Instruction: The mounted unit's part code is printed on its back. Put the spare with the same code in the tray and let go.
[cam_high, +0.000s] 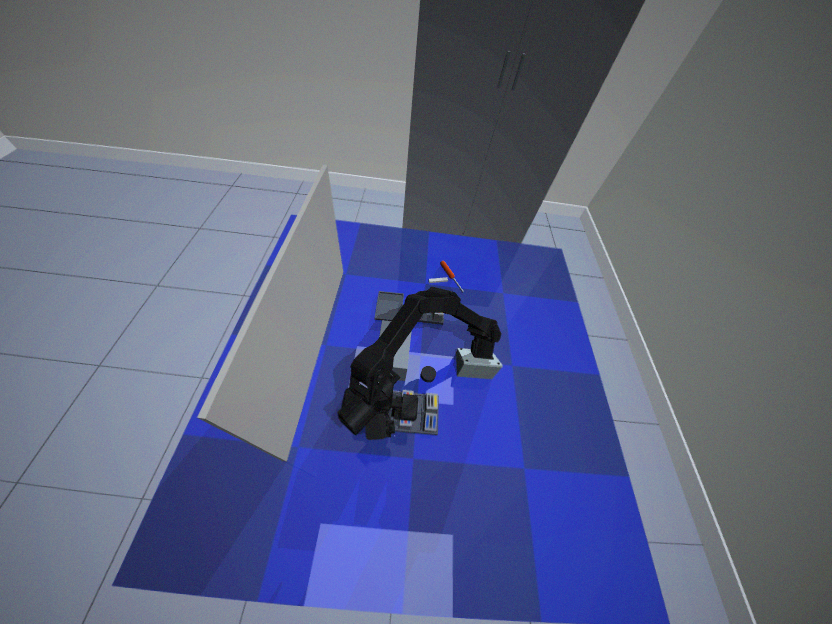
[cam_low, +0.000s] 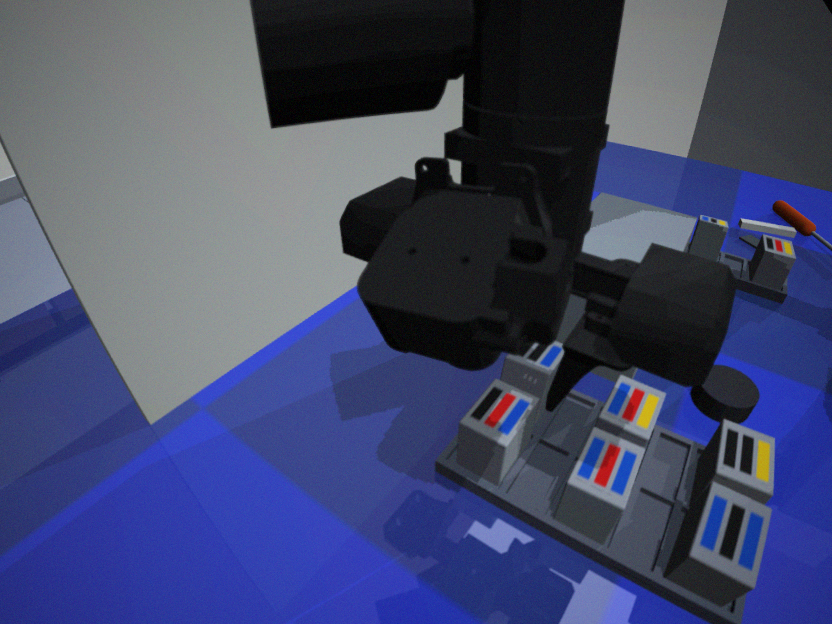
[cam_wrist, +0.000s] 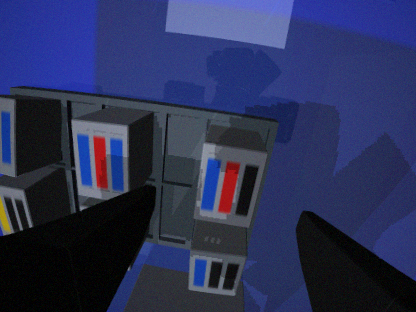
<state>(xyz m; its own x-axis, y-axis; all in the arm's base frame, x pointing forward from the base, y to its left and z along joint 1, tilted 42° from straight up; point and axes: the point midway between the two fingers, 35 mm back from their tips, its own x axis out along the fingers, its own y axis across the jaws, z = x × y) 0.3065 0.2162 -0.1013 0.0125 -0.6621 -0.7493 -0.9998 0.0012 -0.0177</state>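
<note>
Right now my gripper tip is 1 cm to the left of the spare block and 4 cm above it. From my gripper tip the other things lie so: black puck (14 cm behind, 16 cm to the right, 7 cm below); then tall grey panel (24 cm ahead, 22 cm to the right, 14 cm above); then flat grey tray (2 cm ahead, 42 cm to the right, 8 cm below).
</note>
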